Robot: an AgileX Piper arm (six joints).
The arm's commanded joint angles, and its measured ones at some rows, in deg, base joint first. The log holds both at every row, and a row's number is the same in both.
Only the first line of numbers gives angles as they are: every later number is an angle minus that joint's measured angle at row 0.
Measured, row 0:
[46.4, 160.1, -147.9, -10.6, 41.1, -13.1]
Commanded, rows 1 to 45:
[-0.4, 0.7, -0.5, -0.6, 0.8, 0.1]
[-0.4, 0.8, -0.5, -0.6, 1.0, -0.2]
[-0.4, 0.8, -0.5, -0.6, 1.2, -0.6]
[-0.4, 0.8, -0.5, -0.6, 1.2, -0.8]
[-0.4, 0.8, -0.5, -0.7, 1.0, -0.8]
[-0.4, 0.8, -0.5, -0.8, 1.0, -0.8]
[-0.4, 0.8, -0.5, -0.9, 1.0, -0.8]
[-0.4, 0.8, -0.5, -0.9, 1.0, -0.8]
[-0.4, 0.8, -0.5, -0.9, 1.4, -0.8]
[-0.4, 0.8, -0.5, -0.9, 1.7, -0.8]
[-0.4, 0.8, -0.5, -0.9, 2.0, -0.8]
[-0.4, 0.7, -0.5, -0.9, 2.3, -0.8]
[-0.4, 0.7, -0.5, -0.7, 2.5, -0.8]
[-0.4, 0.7, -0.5, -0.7, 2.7, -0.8]
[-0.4, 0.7, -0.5, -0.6, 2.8, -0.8]
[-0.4, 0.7, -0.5, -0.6, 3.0, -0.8]
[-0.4, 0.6, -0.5, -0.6, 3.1, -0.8]
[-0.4, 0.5, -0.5, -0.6, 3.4, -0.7]
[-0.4, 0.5, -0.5, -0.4, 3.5, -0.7]
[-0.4, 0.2, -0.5, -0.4, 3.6, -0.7]
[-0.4, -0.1, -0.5, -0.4, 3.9, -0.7]
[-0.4, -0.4, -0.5, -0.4, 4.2, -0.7]
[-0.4, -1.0, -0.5, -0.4, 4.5, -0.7]
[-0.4, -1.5, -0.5, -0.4, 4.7, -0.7]
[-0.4, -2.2, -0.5, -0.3, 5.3, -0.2]
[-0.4, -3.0, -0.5, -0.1, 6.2, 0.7]
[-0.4, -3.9, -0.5, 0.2, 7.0, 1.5]
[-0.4, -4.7, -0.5, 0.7, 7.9, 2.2]
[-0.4, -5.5, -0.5, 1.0, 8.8, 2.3]
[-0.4, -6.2, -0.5, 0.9, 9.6, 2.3]
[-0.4, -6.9, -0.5, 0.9, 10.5, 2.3]
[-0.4, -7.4, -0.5, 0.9, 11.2, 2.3]
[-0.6, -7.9, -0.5, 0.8, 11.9, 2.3]
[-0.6, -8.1, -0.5, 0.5, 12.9, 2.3]
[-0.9, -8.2, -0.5, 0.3, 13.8, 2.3]
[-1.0, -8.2, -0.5, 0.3, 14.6, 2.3]
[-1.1, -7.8, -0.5, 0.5, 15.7, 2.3]
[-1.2, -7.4, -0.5, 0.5, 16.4, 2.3]
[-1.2, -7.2, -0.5, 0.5, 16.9, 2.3]
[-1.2, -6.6, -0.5, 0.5, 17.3, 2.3]
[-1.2, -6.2, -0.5, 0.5, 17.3, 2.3]
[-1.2, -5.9, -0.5, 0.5, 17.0, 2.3]
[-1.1, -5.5, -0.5, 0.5, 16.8, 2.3]
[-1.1, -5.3, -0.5, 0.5, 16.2, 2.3]
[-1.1, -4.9, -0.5, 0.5, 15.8, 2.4]
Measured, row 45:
[-0.9, -5.8, -0.5, 0.6, 16.8, 2.2]
